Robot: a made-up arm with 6 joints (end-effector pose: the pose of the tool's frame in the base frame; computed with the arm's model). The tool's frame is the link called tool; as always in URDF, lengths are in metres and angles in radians.
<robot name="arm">
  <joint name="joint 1" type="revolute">
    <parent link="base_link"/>
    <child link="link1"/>
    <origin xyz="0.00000 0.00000 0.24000" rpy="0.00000 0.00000 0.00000"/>
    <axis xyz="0 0 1"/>
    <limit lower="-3.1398" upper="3.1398" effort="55" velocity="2.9"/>
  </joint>
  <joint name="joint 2" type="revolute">
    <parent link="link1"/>
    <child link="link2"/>
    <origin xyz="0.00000 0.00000 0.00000" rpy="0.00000 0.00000 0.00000"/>
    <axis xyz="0 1 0"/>
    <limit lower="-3.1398" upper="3.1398" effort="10" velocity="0.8"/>
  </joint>
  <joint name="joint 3" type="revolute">
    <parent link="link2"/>
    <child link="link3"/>
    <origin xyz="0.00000 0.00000 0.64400" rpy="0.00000 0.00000 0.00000"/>
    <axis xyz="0 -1 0"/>
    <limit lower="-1.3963" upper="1.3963" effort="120" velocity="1.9"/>
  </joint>
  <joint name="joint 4" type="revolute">
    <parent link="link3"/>
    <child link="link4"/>
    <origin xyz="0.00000 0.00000 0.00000" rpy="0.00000 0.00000 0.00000"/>
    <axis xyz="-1 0 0"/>
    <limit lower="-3.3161" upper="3.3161" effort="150" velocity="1.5"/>
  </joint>
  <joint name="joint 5" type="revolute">
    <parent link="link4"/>
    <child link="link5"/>
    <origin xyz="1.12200 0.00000 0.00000" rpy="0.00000 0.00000 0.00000"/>
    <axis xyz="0 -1 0"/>
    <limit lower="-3.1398" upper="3.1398" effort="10" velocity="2.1"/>
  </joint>
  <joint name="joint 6" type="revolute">
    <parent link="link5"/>
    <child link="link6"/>
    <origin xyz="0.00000 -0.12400 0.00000" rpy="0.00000 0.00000 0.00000"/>
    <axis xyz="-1 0 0"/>
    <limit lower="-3.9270" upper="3.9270" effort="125" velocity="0.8"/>
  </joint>
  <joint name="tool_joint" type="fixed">
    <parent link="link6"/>
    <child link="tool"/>
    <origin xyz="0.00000 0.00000 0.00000" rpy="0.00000 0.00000 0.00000"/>
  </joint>
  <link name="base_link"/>
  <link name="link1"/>
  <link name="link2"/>
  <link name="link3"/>
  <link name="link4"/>
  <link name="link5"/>
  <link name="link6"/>
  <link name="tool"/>
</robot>
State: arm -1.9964 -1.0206 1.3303 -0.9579 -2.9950 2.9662
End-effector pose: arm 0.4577 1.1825 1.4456 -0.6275 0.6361 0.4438 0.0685
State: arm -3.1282 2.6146 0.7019 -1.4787 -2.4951 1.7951
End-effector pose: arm 0.1685 0.0137 -1.3323 0.2252 -0.7427 -0.2281 0.5879
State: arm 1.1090 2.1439 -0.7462 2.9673 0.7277 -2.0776
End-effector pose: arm -0.3500 -0.4292 -0.4092 0.3285 -0.8237 -0.2655 0.3782
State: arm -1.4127 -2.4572 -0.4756 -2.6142 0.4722 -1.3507
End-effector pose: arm -0.0198 0.8049 0.7946 0.6034 -0.2231 0.7503 0.1523
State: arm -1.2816 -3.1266 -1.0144 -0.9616 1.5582 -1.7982
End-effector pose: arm -0.2108 0.4597 0.6100 -0.1827 -0.4046 0.8945 0.0528
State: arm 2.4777 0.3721 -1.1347 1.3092 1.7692 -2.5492
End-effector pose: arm -0.3153 0.2874 -0.2721 0.2716 -0.9019 -0.2702 0.1994
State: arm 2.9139 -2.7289 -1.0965 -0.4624 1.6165 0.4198
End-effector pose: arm 0.2902 0.0467 0.7733 0.9716 0.1254 -0.0261 0.1991
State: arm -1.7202 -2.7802 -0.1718 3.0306 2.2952 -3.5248
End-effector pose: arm 0.3006 1.1692 0.1961 -0.0156 -0.2059 -0.6980 0.6857
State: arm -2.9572 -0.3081 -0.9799 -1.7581 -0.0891 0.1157
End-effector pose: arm -0.5925 -0.1340 0.0600 -0.3129 0.6763 0.6503 0.1479
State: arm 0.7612 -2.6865 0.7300 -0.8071 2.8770 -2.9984
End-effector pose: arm -0.9452 -1.0190 -0.5568 0.8654 0.2335 0.1621 0.4126
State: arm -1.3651 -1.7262 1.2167 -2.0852 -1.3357 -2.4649
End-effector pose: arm -0.2905 1.6912 0.4676 0.4934 0.3285 0.1031 0.7987
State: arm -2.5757 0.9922 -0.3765 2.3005 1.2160 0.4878
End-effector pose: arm -0.6773 -0.5282 -0.4884 -0.2699 0.2775 -0.0812 0.9185
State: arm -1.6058 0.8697 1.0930 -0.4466 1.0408 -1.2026
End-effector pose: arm -0.1677 -1.5932 0.8517 0.0480 -0.8053 -0.2080 0.5531
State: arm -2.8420 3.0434 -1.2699 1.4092 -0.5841 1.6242
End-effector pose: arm 0.4581 0.1624 0.5854 -0.0311 -0.5654 0.3805 0.7311
